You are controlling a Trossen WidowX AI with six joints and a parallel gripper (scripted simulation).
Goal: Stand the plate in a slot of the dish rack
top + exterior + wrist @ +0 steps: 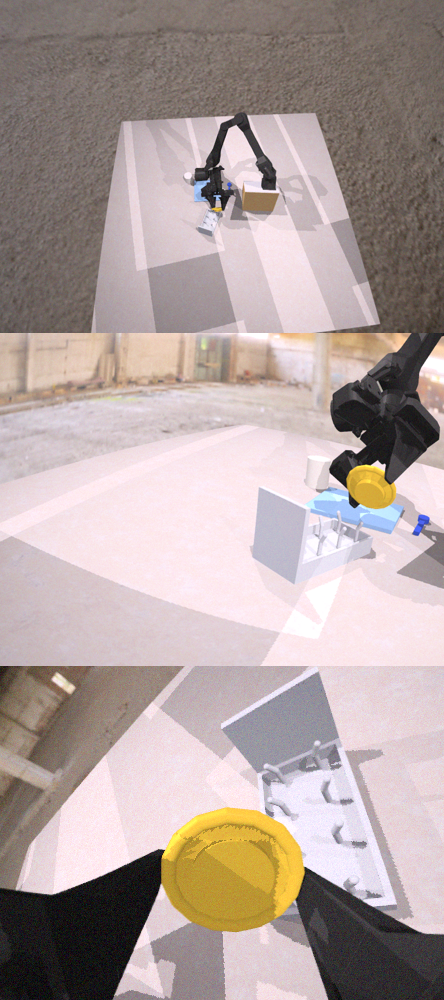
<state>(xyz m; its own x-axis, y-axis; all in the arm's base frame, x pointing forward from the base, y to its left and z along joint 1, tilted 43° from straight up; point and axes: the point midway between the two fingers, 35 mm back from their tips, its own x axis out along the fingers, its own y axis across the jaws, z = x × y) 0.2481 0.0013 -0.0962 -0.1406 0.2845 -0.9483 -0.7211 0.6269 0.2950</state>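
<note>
Now: the dish rack 4 cm ahead of my gripper tip, 4 cm to the left of it and 5 cm below it. Also, from my gripper tip: yellow plate: 1 cm to the right; then light blue mat: 7 cm ahead, 15 cm to the right, 7 cm below; then small blue spoon: 5 cm behind, 18 cm to the right, 7 cm below.
</note>
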